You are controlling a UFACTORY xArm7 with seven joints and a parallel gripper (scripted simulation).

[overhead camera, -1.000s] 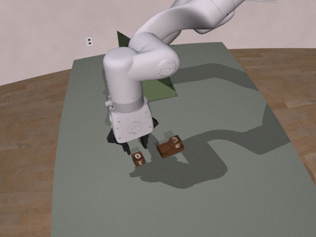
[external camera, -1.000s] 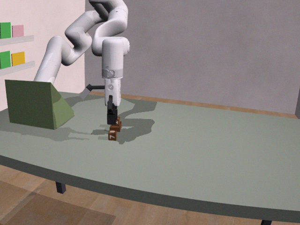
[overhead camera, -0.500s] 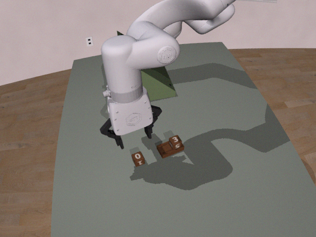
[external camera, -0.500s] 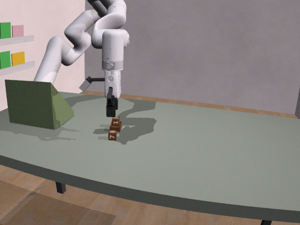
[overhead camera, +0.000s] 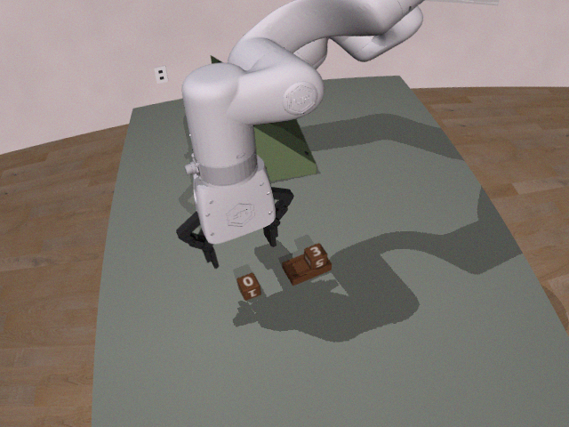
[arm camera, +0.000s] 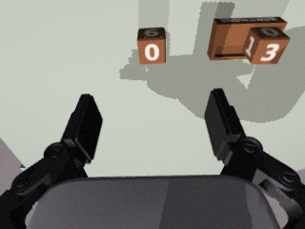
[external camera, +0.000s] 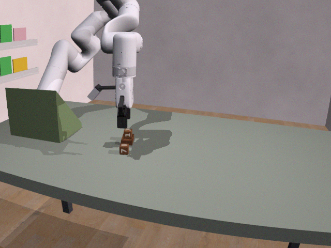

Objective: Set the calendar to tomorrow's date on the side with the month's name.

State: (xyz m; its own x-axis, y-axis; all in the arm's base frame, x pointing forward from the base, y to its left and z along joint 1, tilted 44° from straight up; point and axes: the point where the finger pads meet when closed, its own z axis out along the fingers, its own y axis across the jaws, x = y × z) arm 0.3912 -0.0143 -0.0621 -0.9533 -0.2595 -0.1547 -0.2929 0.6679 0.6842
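My hand is 10 cm above the brown cube. From my hand the other things lie so: tray (3 cm behind, 10 cm to the left, 11 cm below).
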